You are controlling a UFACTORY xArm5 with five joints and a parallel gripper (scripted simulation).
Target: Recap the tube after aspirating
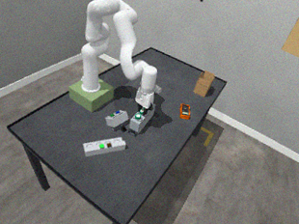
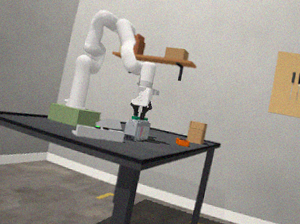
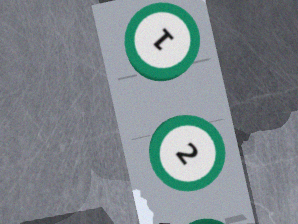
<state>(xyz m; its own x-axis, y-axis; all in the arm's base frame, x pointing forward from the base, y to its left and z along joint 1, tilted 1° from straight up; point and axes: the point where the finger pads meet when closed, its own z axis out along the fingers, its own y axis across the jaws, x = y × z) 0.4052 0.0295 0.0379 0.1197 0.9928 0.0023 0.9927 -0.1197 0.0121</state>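
Now: hand 140 mm past the green ready key, 110 mm to the left of it and 60 mm above it. The rest, counted from my hand: blue cycle key 130 mm behind, 70 mm to the right, 60 mm below; cardboard box 150 mm ahead, 690 mm to the left, 60 mm below; key housing 120 mm behind, 90 mm to the right, 70 mm below.
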